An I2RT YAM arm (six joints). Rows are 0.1 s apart.
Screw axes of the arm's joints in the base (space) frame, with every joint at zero. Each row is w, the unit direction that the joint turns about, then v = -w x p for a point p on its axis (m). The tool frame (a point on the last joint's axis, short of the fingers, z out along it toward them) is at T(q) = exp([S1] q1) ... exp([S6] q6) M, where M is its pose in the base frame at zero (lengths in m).
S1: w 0 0 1 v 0.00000 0.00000 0.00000
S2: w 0 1 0 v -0.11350 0.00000 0.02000
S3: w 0 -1 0 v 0.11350 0.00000 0.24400
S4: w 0 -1 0 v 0.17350 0.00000 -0.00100
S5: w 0 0 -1 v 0.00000 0.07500 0.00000
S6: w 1 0 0 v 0.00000 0.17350 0.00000
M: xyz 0.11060 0.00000 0.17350 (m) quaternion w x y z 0.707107 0 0.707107 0
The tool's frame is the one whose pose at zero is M.
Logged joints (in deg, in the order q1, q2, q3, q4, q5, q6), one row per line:
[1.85, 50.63, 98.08, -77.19, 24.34, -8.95]
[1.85, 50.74, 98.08, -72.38, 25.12, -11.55]
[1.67, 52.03, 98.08, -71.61, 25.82, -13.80]
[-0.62, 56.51, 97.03, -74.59, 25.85, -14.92]
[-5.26, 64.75, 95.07, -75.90, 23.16, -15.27]
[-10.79, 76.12, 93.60, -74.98, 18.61, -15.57]
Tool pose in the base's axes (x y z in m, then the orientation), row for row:
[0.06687, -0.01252, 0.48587, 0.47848, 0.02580, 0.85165, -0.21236]
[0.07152, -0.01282, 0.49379, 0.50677, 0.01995, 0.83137, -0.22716]
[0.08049, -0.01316, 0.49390, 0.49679, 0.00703, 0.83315, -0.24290]
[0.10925, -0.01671, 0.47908, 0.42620, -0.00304, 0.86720, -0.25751]
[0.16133, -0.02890, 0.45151, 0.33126, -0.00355, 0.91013, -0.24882]
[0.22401, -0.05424, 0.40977, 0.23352, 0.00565, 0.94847, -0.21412]
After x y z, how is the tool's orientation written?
As a quaternion, w x y z.
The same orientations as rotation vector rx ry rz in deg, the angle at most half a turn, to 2 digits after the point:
[3.61, 119.13, -29.70]
[2.76, 114.86, -31.38]
[0.98, 115.61, -33.70]
[-0.44, 124.19, -36.88]
[-0.53, 136.31, -37.26]
[0.89, 149.23, -33.69]

